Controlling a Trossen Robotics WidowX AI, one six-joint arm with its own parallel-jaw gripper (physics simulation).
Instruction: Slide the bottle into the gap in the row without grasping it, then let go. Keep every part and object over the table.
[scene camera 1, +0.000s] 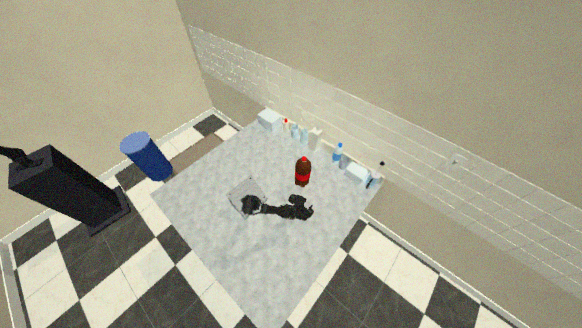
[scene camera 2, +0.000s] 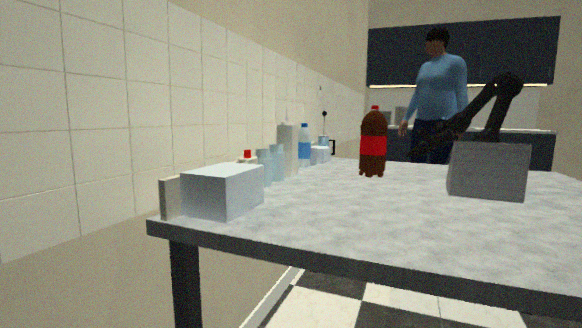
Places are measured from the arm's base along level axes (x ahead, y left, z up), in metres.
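Where they show: gripper, fingertip midpoint: (scene camera 1: 306, 201) (scene camera 2: 406, 155); arm's base, origin of the base link: (scene camera 2: 491, 167).
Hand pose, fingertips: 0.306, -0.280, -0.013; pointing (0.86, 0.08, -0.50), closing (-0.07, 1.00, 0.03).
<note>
Things, the pixels of their top centre, and the offset from my fingertips, as dx, dy, dz.
- red cap, middle of its top: (scene camera 2: 375, 105) (scene camera 1: 304, 158) +0.122, +0.167, +0.220
- tall pale carton, middle of its top: (scene camera 2: 287, 115) (scene camera 1: 317, 127) +0.448, +0.337, +0.175
- small blue-labelled bottle, middle of its top: (scene camera 2: 304, 123) (scene camera 1: 340, 144) +0.472, +0.116, +0.136
- red-capped bottle, middle of its top: (scene camera 2: 247, 150) (scene camera 1: 285, 119) +0.417, +0.671, +0.060
- grey cup, middle of its top: (scene camera 2: 309, 148) (scene camera 1: 344, 160) +0.476, +0.037, +0.005
- brush holder, middle of its top: (scene camera 1: 382, 163) +0.483, -0.216, +0.204
A large brown bottle with a red label and red cap (scene camera 1: 303, 172) (scene camera 2: 373, 145) stands upright on the grey table, in front of the row along the tiled wall. In the row, a gap shows between a tall pale carton (scene camera 1: 314, 139) (scene camera 2: 287, 150) and a small blue-labelled bottle (scene camera 1: 337, 153) (scene camera 2: 304, 146). My gripper (scene camera 1: 307, 205) (scene camera 2: 418, 148) is open and empty. In the scene camera 1 view it is just below the bottle; in the scene camera 2 view it is to the bottle's right, apart from it. The fingertips are small and dark, so their exact height is unclear.
A white box (scene camera 1: 270, 119) (scene camera 2: 220, 190), a red-capped bottle (scene camera 1: 286, 125) and light-blue bottles (scene camera 1: 299, 133) (scene camera 2: 270, 165) stand left of the gap. A grey cup (scene camera 1: 343, 161), another white box (scene camera 1: 358, 173) and a brush holder (scene camera 1: 374, 178) stand right of it. A person (scene camera 2: 440, 95) stands behind the table.
</note>
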